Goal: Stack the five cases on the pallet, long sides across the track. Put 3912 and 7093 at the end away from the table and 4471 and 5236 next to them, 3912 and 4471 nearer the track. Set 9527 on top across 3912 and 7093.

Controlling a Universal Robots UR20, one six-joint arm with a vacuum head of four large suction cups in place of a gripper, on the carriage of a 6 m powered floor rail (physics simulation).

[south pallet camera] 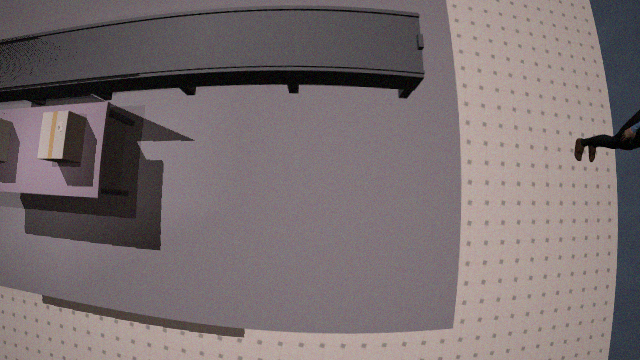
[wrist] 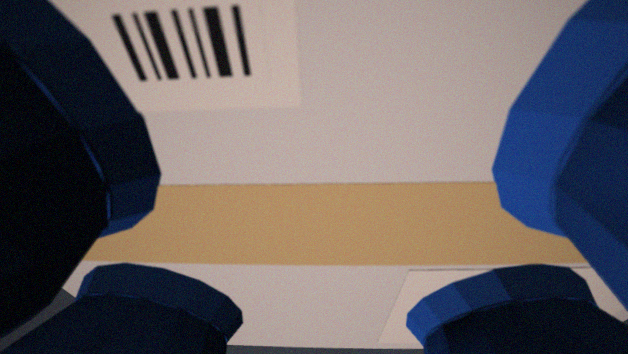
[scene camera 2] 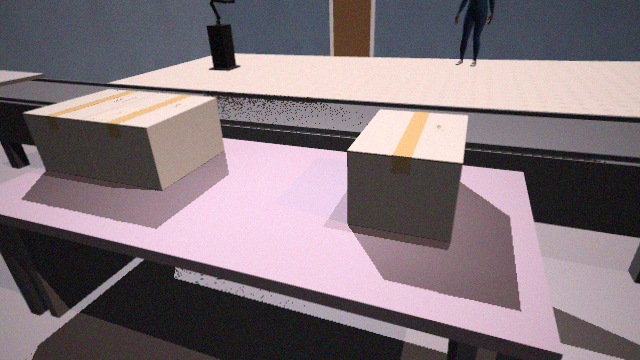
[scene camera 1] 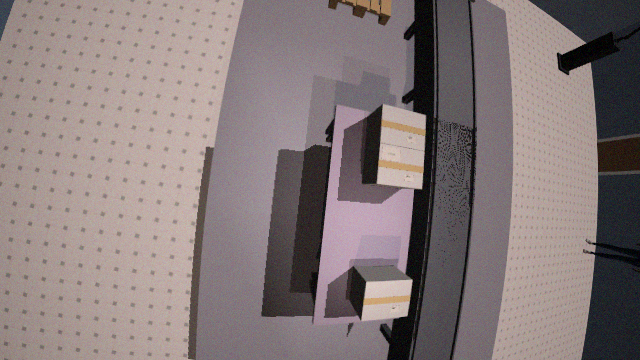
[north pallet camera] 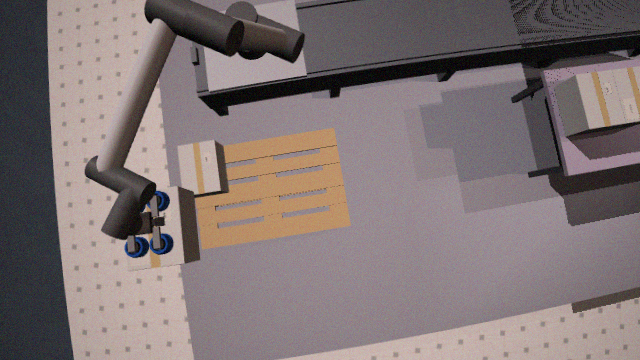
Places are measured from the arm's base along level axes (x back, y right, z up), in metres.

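Where they show: hand, tool point: [wrist: 321, 218].
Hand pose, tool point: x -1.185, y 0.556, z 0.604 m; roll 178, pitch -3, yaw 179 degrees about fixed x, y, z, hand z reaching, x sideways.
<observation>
After its pixels a point has its place.
The vacuum gripper [north pallet camera: 149, 223] @(x -1.185, y 0.556, z 0.604 m) is shut on a case [north pallet camera: 176, 250] @(x -1.332, y 0.434, z 0.630 m) [wrist: 330, 220] @(x -1.188, y 0.535, z 0.626 m), raised beyond the pallet's end away from the table, on the side farther from the track, long side across the track. Its number is unreadable. Another case [north pallet camera: 185, 167] @(x -0.771, y 0.650, z -0.191 m) sits on the pallet [north pallet camera: 280, 229] @(x -1.340, y 0.045, z -0.427 m) [scene camera 1: 359, 11] @(x -1.004, y -0.509, z -0.498 m) at that end, nearer the track, number unreadable. Two cases stand side by side on the table [scene camera 1: 370, 215] @(x -0.912, y -2.975, z -0.040 m) [scene camera 2: 250, 225] @(x -1.113, y -3.132, z -0.040 m): one [scene camera 1: 402, 137] @(x -0.839, y -2.364, z 0.195 m) [scene camera 2: 65, 150] @(x -1.018, y -2.303, z 0.064 m) and its neighbour [scene camera 1: 400, 177] @(x -0.832, y -2.657, z 0.194 m) [scene camera 2: 125, 160] @(x -1.018, y -2.589, z 0.060 m). A third case [scene camera 1: 387, 300] @(x -0.830, y -3.546, z 0.195 m) [scene camera 2: 405, 195] @(x -1.017, y -3.561, z 0.083 m) [south pallet camera: 55, 140] @(x -0.872, y -3.589, z 0.194 m) stands apart near the table's other end.
The rail track [scene camera 1: 452, 75] [north pallet camera: 400, 30] [south pallet camera: 275, 40] runs beside the pallet and table. The arm's carriage [north pallet camera: 270, 75] @(x -0.259, y -0.097, z 0.001 m) is at the track's pallet end. A black pedestal [scene camera 1: 587, 52] [scene camera 2: 221, 47] and a person [scene camera 2: 475, 30] [south pallet camera: 600, 142] stand farther off.
</observation>
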